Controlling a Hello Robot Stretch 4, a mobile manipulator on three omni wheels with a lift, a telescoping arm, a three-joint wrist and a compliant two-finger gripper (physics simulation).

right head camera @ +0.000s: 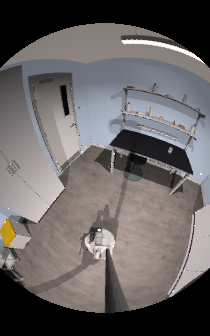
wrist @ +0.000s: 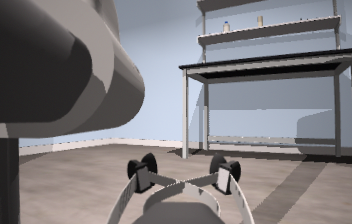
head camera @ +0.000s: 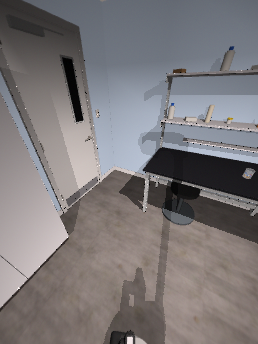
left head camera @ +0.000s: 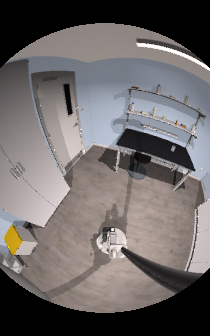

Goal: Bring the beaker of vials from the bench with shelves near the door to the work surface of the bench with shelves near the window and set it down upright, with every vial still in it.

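The beaker of vials [head camera: 248, 173] [left head camera: 173, 148] [right head camera: 170, 149] stands upright on the black top of the bench with shelves near the door [head camera: 200, 167] [left head camera: 145, 144] [right head camera: 137, 143] [wrist: 185, 115]. It is small and pale, and its single vials are too small to count. In the wrist view the bench is seen from low down, and the beaker does not show there. My gripper [wrist: 183, 166] is open and empty, with its two dark fingertips well apart. It is over the floor, a good way in front of the bench and lower than its top. The bench near the window cannot be made out.
A round-based stool [head camera: 178, 212] [left head camera: 137, 171] [right head camera: 133, 173] stands under the bench's front edge. The door [head camera: 55, 100] is to the left, with a tall cabinet [head camera: 25, 200] [left head camera: 30, 165] nearer. A yellow-faced box [left head camera: 13, 239] [right head camera: 8, 232] is at the lower left. Pale cabinets [left head camera: 202, 240] [right head camera: 195, 265] are on the right.
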